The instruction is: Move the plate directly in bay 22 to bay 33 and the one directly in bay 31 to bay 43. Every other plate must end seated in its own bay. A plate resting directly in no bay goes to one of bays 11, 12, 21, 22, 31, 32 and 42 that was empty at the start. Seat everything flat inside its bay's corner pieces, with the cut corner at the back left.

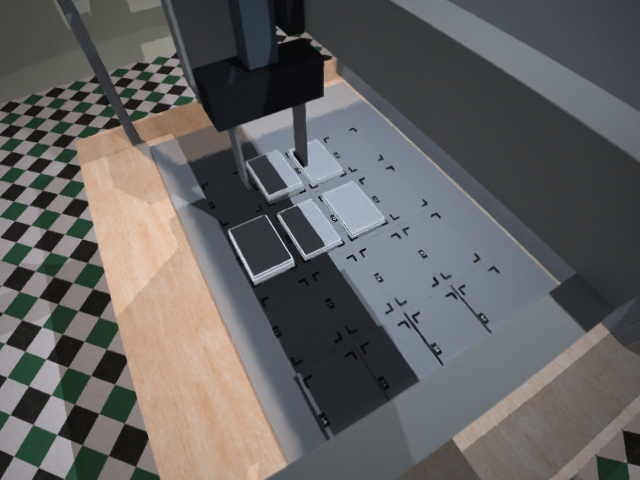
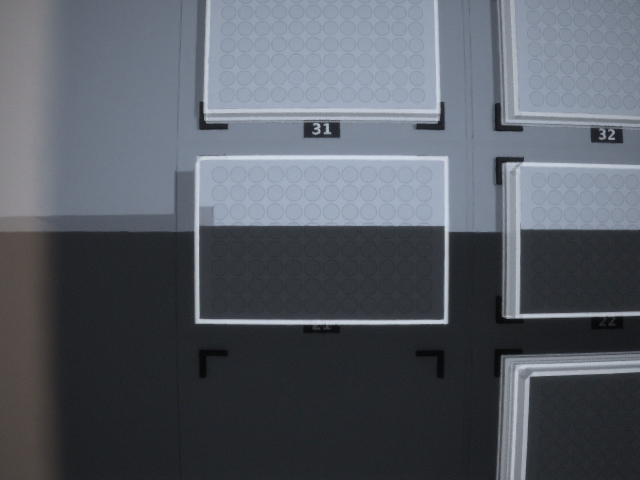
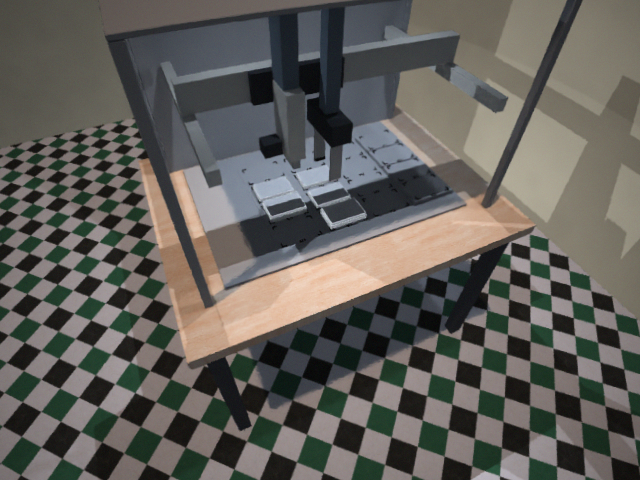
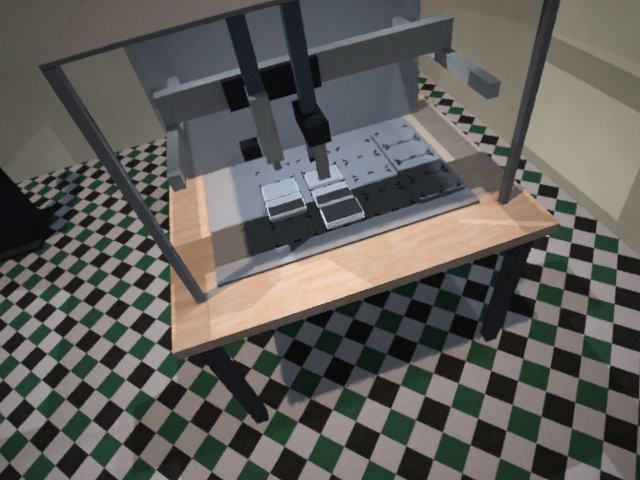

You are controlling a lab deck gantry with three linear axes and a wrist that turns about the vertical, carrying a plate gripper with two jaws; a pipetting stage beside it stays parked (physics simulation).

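Where they show: gripper, fingertip midpoint: (image 1: pixel 274 171) (image 3: pixel 326 168) (image 4: pixel 319 168); robot's base at its link origin: (image 1: pixel 203 186) (image 3: pixel 283 246) (image 4: pixel 277 246).
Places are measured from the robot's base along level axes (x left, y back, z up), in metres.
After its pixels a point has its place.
Observation:
My gripper (image 1: pixel 274 175) {x 0.105, y -0.194, z 0.160 m} (image 3: pixel 327 167) {x 0.105, y -0.194, z 0.160 m} (image 4: pixel 317 168) {x 0.105, y -0.194, z 0.160 m} is open and empty, high over bay 21, jaws spread front to back. The plate at bay 21 (image 2: pixel 321 268) {x 0.136, y -0.064, z 0.027 m} (image 3: pixel 283 207) {x 0.133, y -0.055, z 0.028 m} (image 4: pixel 286 208) {x 0.128, y -0.063, z 0.027 m} looks thicker than a single plate. Behind it is the bay 31 plate (image 1: pixel 320 162) {x 0.263, y -0.079, z 0.014 m} (image 2: pixel 320 56) {x 0.246, y -0.063, z 0.014 m} (image 3: pixel 273 188) {x 0.251, y -0.063, z 0.014 m} (image 4: pixel 280 190) {x 0.245, y -0.065, z 0.014 m}. The bay 32 plate (image 1: pixel 354 207) {x 0.257, y -0.234, z 0.014 m} (image 2: pixel 584 62) {x 0.247, y -0.207, z 0.014 m}, the bay 22 plate (image 1: pixel 310 227) {x 0.151, y -0.234, z 0.015 m} (image 2: pixel 578 273) {x 0.132, y -0.201, z 0.014 m} and the layered, thicker bay 12 plate (image 1: pixel 262 246) {x 0.045, y -0.236, z 0.027 m} (image 2: pixel 584 428) {x 0.054, y -0.199, z 0.027 m} (image 3: pixel 343 211) {x 0.037, y -0.225, z 0.027 m} (image 4: pixel 342 210) {x 0.038, y -0.230, z 0.028 m} form a row. Destination labels 33 (image 1: pixel 378 277) {x 0.211, y -0.392, z 0.000 m} and 43 (image 1: pixel 422 253) {x 0.318, y -0.391, z 0.000 m} show on empty bays.
The pipetting stage (image 3: pixel 290 126) (image 4: pixel 266 129) stands left of the gripper. The gantry beam (image 3: pixel 400 56) (image 4: pixel 387 46) crosses behind. Empty bays 11 (image 1: pixel 210 205) {x -0.005, y -0.063, z 0.000 m}, 41 (image 1: pixel 337 155) {x 0.319, y -0.065, z 0.000 m} and 42 (image 1: pixel 375 198) {x 0.319, y -0.226, z 0.000 m} adjoin the plates. A shadow crosses the front bays.

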